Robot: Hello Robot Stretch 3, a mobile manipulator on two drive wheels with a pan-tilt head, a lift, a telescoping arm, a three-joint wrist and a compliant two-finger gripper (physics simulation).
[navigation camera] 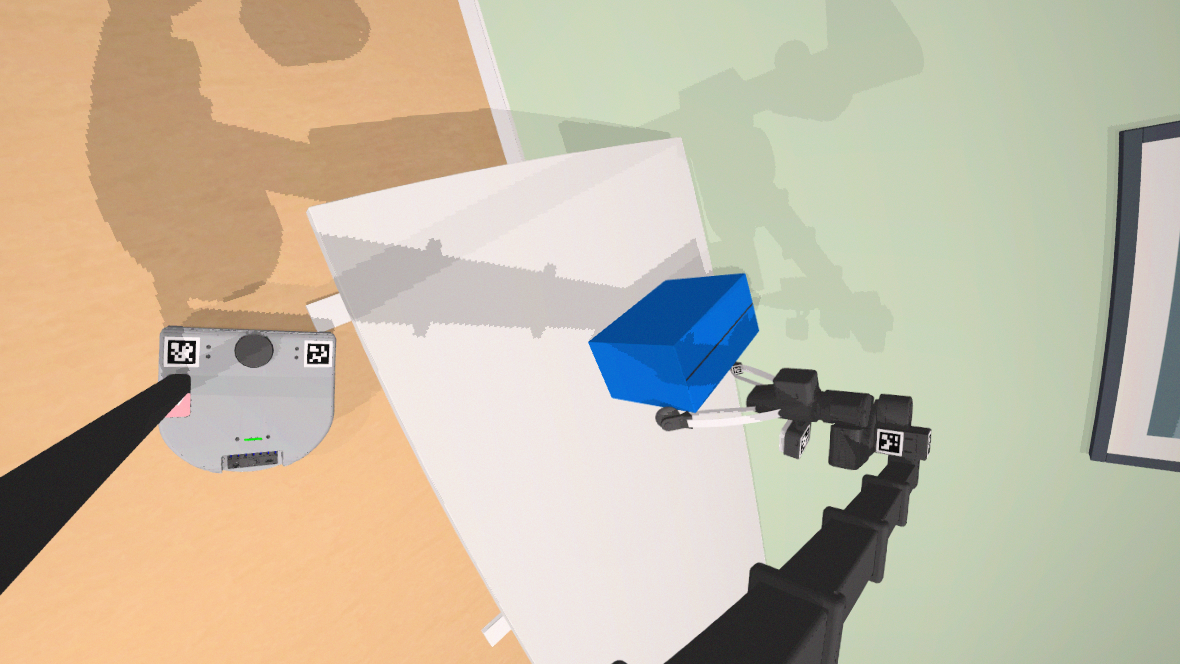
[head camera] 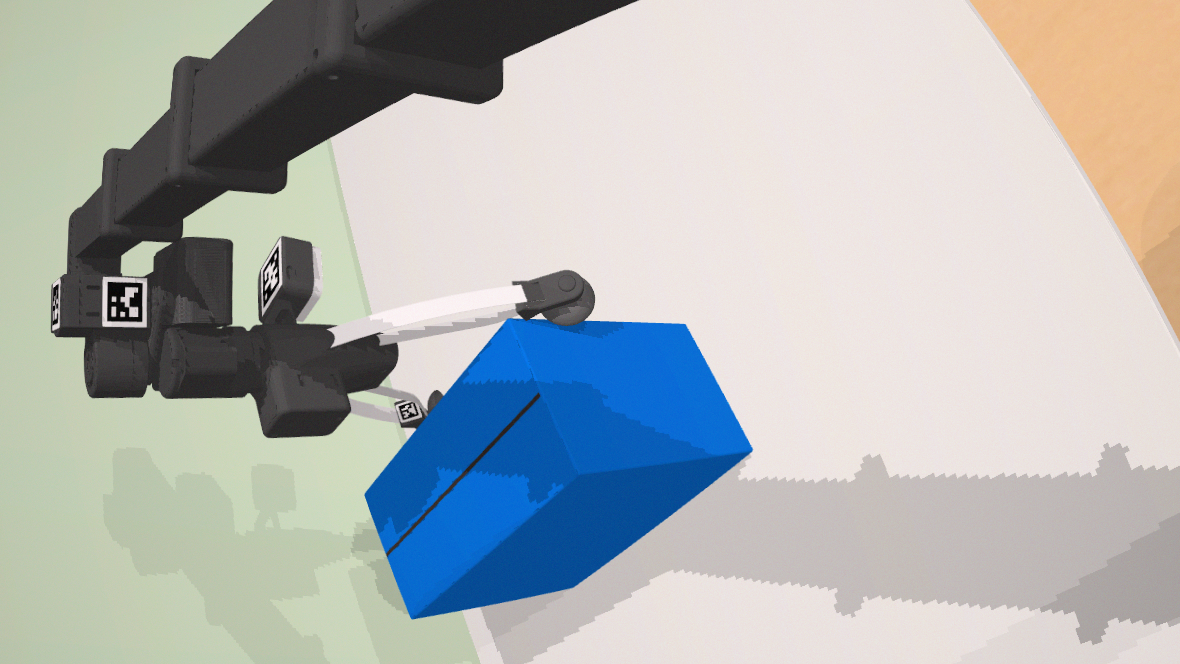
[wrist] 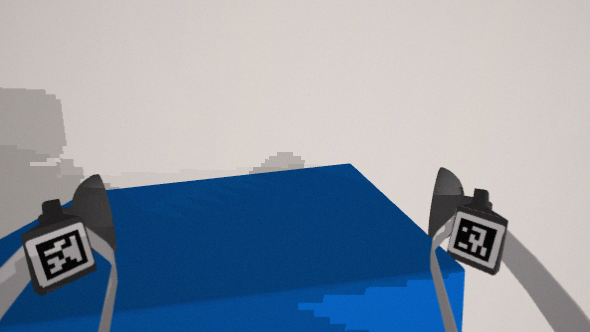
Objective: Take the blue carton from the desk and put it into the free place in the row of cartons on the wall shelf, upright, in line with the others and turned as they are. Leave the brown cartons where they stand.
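Pixels of known places: gripper, between the fingertips: (wrist: 276,198); robot's base, origin of its link: (navigation camera: 254,348).
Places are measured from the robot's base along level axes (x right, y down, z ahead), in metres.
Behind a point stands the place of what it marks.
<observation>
The blue carton (head camera: 643,404) {x 0.491, y -0.815, z 0.014 m} (navigation camera: 639,363) {x 0.485, y -0.823, z 0.024 m} (wrist: 260,235) {x 0.600, y -0.851, z -0.003 m} is a box with a thin dark line on one long face. It is at the wall side of the white desk (head camera: 742,206) {x 0.467, y -0.721, z -0.132 m} (navigation camera: 561,454) {x 0.418, y -0.721, z -0.133 m} (wrist: 300,75) {x 0.611, y -0.721, z -0.097 m}, turned at an angle to the desk edges. My gripper (head camera: 501,349) {x 0.599, y -0.838, z -0.021 m} (navigation camera: 705,393) {x 0.599, y -0.838, z -0.021 m} (wrist: 276,198) {x 0.599, y -0.838, z -0.021 m} is open at the carton. In the wrist view the left fingertip overlaps the carton and the right one is at its right edge. Whether either finger touches it, I cannot tell. The wall shelf and the brown cartons do not show.
The green wall (head camera: 49,123) {x 1.176, y -1.126, z -0.339 m} (navigation camera: 990,247) {x 0.909, y -1.255, z 0.242 m} rises behind the desk. A dark picture frame (navigation camera: 1105,371) {x 0.979, y -1.416, z 0.037 m} hangs there. My arm (head camera: 247,115) {x 0.308, y -1.181, z -0.086 m} (navigation camera: 792,602) {x 0.224, y -1.166, z -0.083 m} reaches over the desk. My grey base (navigation camera: 247,404) {x -0.011, y -0.160, z -0.113 m} stands on the wooden floor (navigation camera: 206,561) {x -0.108, y -0.001, z -0.522 m} at the desk's front side.
</observation>
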